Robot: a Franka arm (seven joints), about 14 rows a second.
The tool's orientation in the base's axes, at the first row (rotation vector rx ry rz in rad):
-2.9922 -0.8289 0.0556
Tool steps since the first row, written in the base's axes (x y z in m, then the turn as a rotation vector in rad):
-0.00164 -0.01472 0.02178 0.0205 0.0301 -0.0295
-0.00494 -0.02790 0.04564 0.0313 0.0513 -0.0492
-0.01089 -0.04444 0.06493 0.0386 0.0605 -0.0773
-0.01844 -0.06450 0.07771 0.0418 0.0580 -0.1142
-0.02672 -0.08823 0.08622 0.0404 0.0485 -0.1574
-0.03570 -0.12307 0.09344 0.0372 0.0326 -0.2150
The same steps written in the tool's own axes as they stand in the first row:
-0.00952 0.01080 -0.02205 0.0338 -0.0140 0.0293
-0.01973 0.01934 -0.04607 0.0545 -0.0257 0.0491
-0.03382 0.02960 -0.06549 0.0661 -0.0286 0.0770
-0.05094 0.04235 -0.07843 0.0685 -0.0232 0.1137
-0.07046 0.05805 -0.08716 0.0635 -0.0138 0.1566
-0.09628 0.08297 -0.09486 0.0540 0.0007 0.2139

